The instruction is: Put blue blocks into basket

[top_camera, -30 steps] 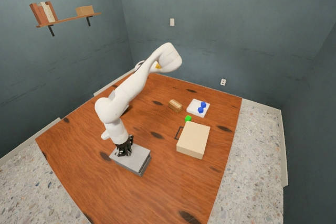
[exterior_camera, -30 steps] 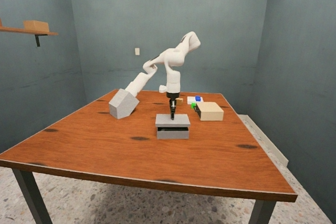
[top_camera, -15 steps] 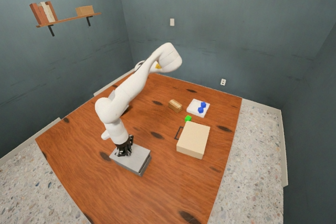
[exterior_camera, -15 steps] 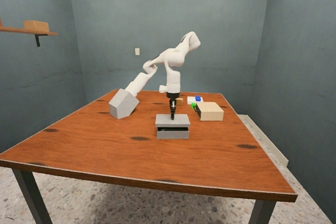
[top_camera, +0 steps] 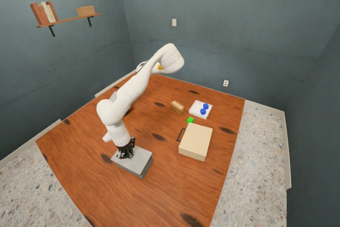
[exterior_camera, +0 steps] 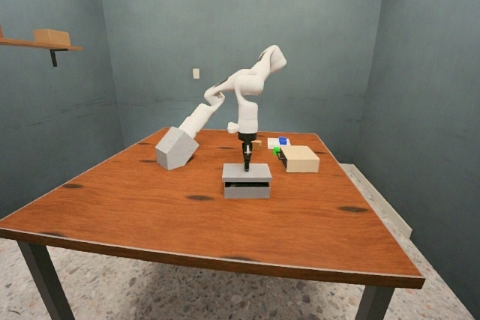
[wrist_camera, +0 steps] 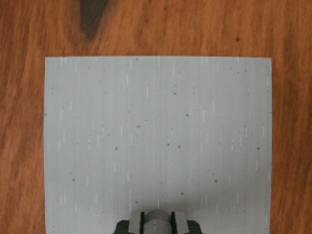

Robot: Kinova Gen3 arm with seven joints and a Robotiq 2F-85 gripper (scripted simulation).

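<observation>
Now: hand 90 mm above the grey metal box. The rest, counted from my hand: light wooden cabinet 360 mm to the left, 140 mm ahead, 90 mm below; green block 470 mm to the left, 100 mm below; metal lid 30 mm below.
</observation>
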